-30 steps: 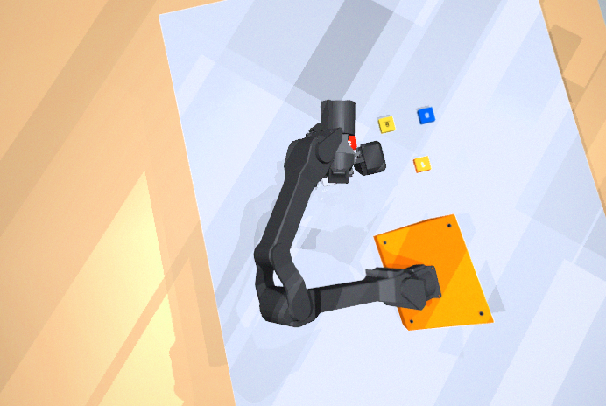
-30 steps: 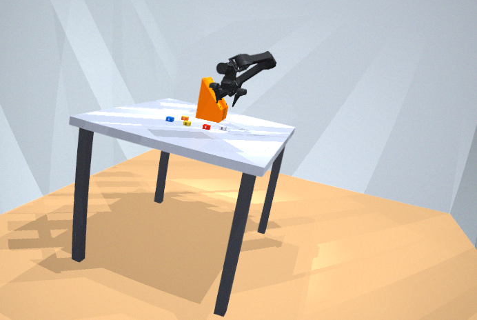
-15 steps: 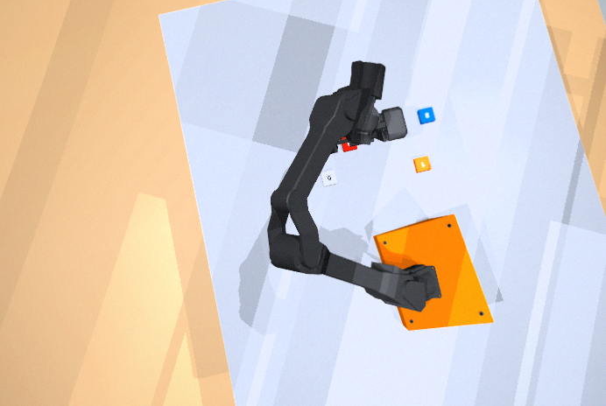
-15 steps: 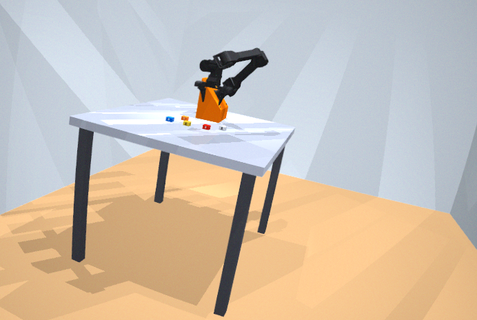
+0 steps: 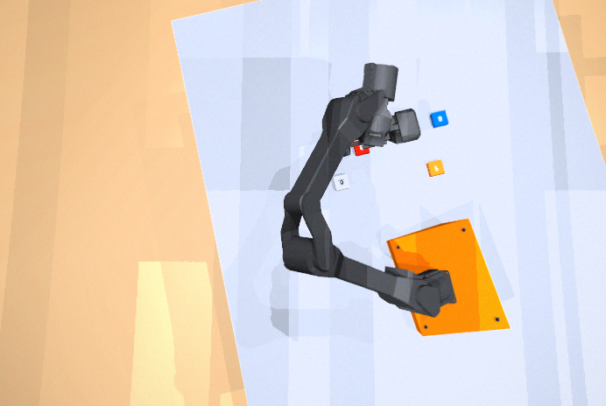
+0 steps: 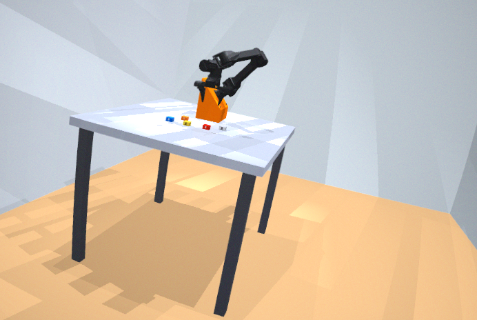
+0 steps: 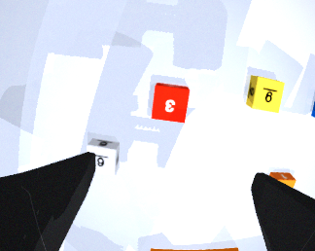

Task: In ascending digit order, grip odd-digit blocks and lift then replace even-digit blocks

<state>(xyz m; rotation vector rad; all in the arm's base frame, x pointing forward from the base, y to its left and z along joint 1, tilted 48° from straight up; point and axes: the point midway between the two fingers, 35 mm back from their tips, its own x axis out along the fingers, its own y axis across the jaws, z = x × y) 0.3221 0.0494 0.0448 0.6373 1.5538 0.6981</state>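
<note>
My gripper tip is 15 cm to the left of the orange block, 12 cm above it and 8 cm past it. From my gripper tip the other things lie so: yellow block: 12 cm below, 9 cm to the right, 3 cm ahead; red block: 12 cm below, 1 cm ahead; white block: 12 cm below, 7 cm to the left, 6 cm behind.
</note>
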